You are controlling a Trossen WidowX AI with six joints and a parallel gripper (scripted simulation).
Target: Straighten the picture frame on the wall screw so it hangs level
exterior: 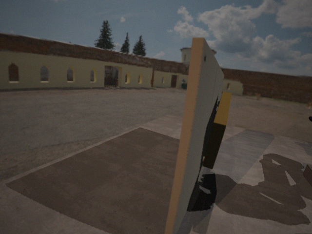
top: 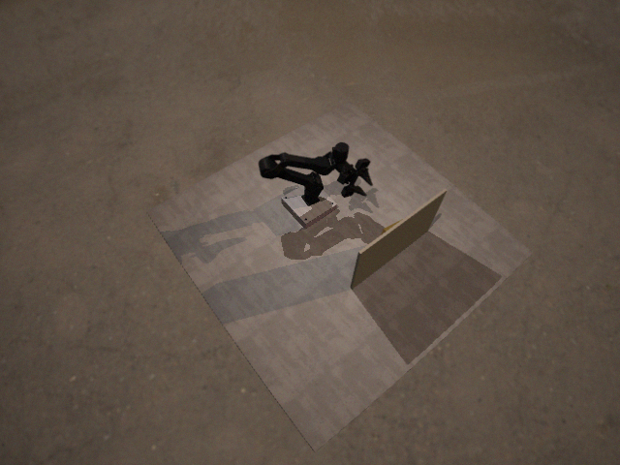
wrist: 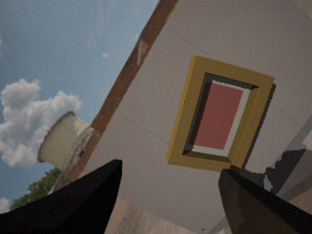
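The picture frame is 20 cm ahead of my gripper tip and 9 cm below it. From my gripper tip the other things lie so: wall panel: 21 cm ahead, 1 cm to the left, 9 cm below.
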